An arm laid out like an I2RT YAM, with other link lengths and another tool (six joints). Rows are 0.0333 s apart.
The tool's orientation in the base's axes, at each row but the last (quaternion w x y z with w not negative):
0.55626, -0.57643, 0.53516, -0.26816
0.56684, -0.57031, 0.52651, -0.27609
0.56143, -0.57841, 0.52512, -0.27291
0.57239, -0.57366, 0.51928, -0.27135
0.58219, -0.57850, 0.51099, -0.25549
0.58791, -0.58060, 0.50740, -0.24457
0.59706, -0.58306, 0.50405, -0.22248
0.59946, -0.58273, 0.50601, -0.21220
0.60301, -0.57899, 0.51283, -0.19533
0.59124, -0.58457, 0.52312, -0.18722
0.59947, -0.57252, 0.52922, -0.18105
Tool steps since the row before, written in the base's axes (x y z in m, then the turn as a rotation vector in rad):
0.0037, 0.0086, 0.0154, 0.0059, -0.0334, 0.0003
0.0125, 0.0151, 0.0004, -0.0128, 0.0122, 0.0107
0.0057, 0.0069, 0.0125, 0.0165, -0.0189, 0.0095
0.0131, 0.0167, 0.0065, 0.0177, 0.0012, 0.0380
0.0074, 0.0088, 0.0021, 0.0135, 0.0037, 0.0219
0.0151, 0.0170, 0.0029, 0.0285, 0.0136, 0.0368
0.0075, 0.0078, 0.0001, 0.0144, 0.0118, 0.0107
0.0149, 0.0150, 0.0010, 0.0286, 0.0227, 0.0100
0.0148, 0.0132, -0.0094, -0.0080, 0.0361, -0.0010
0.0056, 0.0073, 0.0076, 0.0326, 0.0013, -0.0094
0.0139, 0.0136, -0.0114, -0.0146, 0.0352, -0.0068
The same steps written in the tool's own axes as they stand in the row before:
-0.0112, -0.0138, 0.0027, 0.0322, -0.0086, -0.0066
-0.0102, -0.0010, 0.0167, -0.0179, -0.0039, -0.0095
-0.0080, -0.0122, 0.0049, 0.0196, -0.0173, 0.0060
-0.0129, -0.0066, 0.0168, -0.0063, -0.0405, 0.0090
-0.0059, -0.0024, 0.0098, -0.0052, -0.0237, 0.0094
-0.0103, -0.0037, 0.0201, -0.0130, -0.0400, 0.0240
-0.0037, -0.0008, 0.0101, -0.0081, -0.0119, 0.0160
-0.0071, -0.0024, 0.0198, -0.0114, -0.0135, 0.0335
-0.0014, 0.0065, 0.0209, -0.0327, 0.0129, 0.0114
-0.0070, -0.0071, 0.0066, 0.0151, -0.0041, 0.0301
-0.0011, 0.0084, 0.0209, -0.0315, 0.0215, 0.0066

